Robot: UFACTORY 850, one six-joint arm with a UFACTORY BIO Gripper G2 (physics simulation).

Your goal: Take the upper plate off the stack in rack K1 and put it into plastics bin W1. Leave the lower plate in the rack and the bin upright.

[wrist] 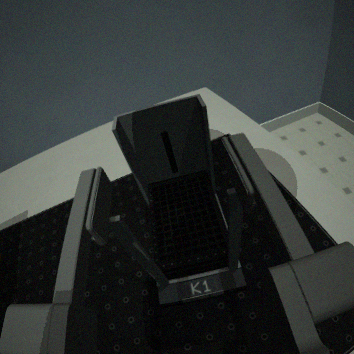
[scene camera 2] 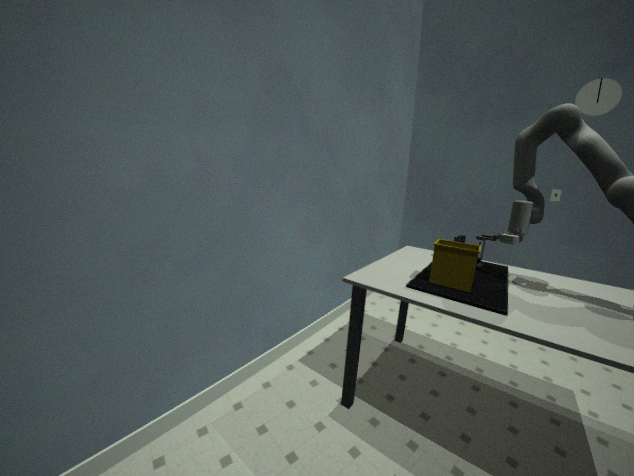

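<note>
Rack K1 stands on the black mat, with a tall slotted back panel and two front posts. In the scene view the bin hides most of it. A dark gridded plate lies flat in the rack; I cannot tell whether it is one plate or a stack of two. My gripper is shut to its narrowest with nothing between its fingers, which still stand apart. They show to the left and right of the rack, near its top height. The yellow bin, its label unseen, stands upright; its inside is hidden.
The black mat lies on the white table. The bin stands at the mat's left part in the scene view, close beside the rack and my fingers. The arm reaches in from the right. Walls rise behind the table.
</note>
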